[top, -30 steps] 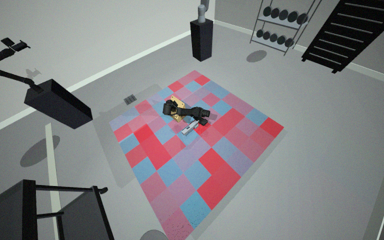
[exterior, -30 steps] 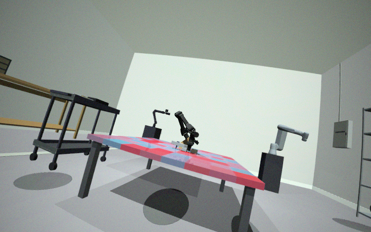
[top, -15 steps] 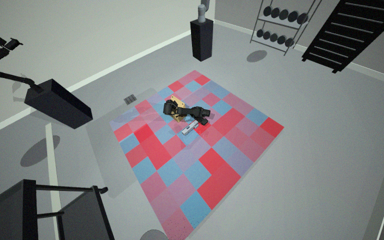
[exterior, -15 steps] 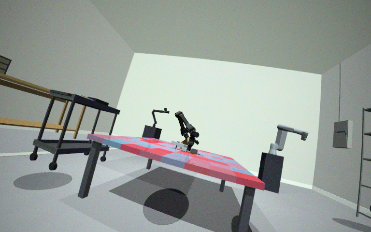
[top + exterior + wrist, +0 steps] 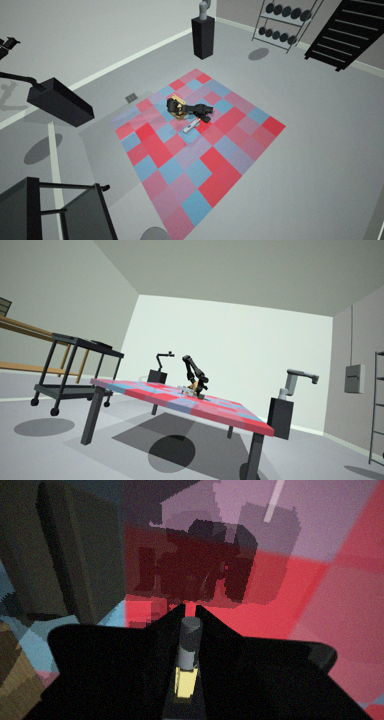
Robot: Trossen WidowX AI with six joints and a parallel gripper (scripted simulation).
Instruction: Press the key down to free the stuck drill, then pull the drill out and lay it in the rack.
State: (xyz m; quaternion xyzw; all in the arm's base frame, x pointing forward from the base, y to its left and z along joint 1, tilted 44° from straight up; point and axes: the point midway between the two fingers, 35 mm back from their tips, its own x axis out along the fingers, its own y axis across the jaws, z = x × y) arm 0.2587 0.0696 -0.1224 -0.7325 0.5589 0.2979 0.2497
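Right now the drill is 5 cm to the right of my gripper tip, 4 cm above it and 1 cm ahead of it. The rest, counted from my gripper tip: rack: 8 cm behind, 2 cm to the left, 1 cm above.
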